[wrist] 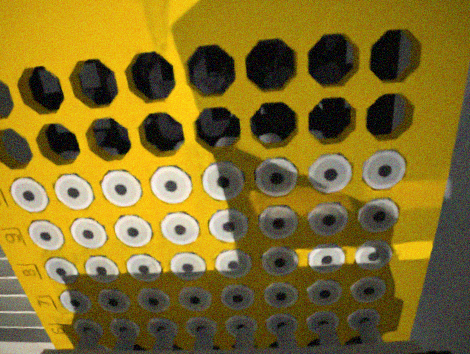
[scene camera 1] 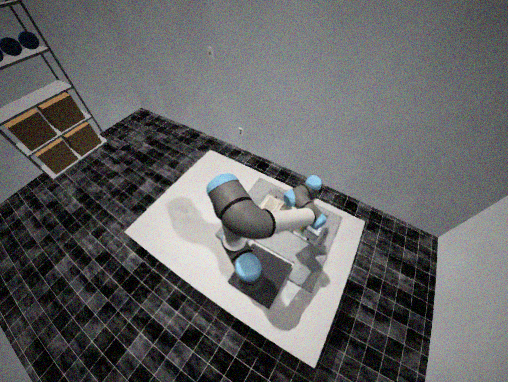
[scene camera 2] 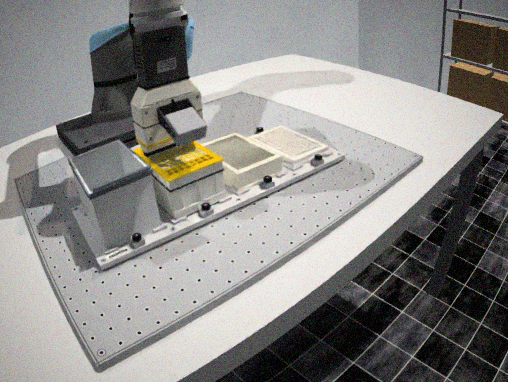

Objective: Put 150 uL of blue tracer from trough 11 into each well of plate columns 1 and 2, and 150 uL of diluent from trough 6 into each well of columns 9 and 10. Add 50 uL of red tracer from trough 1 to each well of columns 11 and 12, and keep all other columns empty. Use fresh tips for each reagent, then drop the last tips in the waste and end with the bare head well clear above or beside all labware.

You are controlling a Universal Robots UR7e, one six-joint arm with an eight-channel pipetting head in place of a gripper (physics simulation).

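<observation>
My pipetting head (scene camera 2: 160, 150) is low over the back left part of the yellow tip rack (scene camera 2: 194, 173) (wrist: 100, 30); a dark edge of it shows along the bottom of the wrist view. Whether tips are on its nozzles is hidden. In the wrist view the two farthest tip rows are empty holes, and the rows marked 10, 9, 8, 7 and 6 hold pale tips. The cream trough reservoir (scene camera 2: 231, 175) stands right of the rack; its liquid colours cannot be told. The white well plate (scene camera 2: 295, 142) stands farther right; its well contents are too small to tell.
The tall grey waste bin (scene camera 2: 120, 210) stands left of the tip rack. The labware stands along a pale rail (scene camera 2: 240, 199) with black knobs, on a perforated board (scene camera 2: 165, 300). The arm (scene camera 1: 247, 217) reaches over the white table (scene camera 1: 170, 250). A shelf rack stands beyond it.
</observation>
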